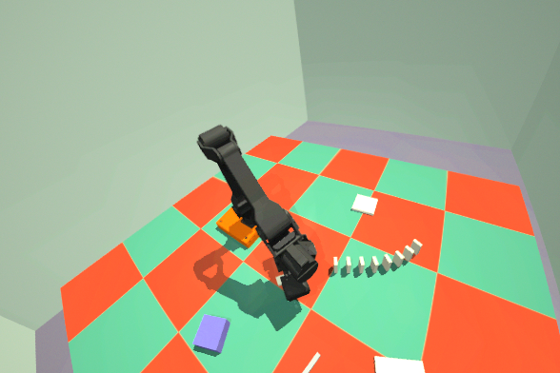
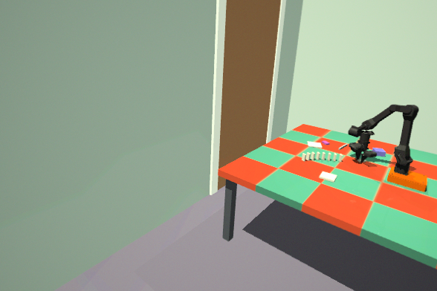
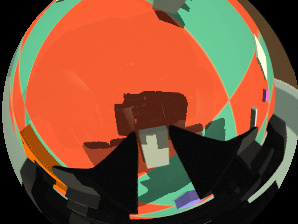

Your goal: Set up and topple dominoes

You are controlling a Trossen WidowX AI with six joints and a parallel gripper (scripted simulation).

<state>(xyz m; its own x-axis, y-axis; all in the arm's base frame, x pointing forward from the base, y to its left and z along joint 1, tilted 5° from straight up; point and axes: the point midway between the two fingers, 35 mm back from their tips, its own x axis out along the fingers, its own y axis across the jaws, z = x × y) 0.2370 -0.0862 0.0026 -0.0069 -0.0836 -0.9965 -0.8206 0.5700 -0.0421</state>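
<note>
My gripper tip is now 190 mm to the left of the thin stick, 160 mm short of it and 10 mm below it. The rest, counted from my gripper tip: purple block (240 mm to the right, 70 mm behind, 20 mm above); white card (380 mm to the left, 80 mm ahead); small purple piece (280 mm ahead, 170 mm to the right, 10 mm above).
</note>
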